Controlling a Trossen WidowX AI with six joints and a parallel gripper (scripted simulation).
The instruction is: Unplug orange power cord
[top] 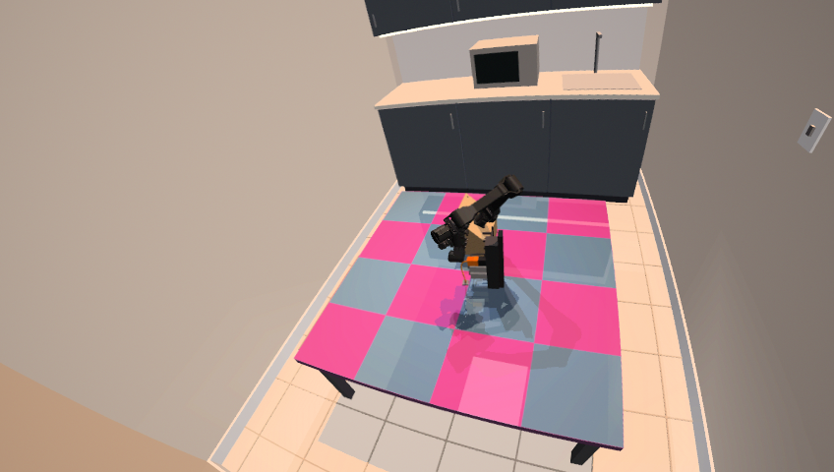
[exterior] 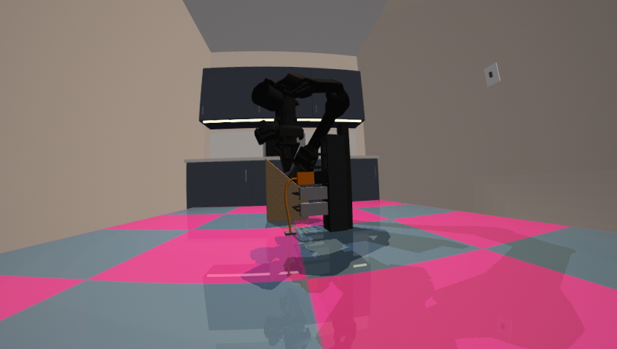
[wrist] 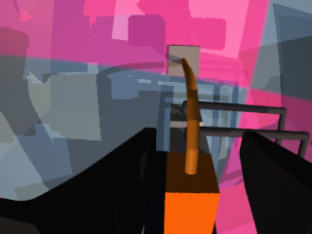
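The orange plug lies 7 cm to the left of my gripper tip and 1 cm below it.
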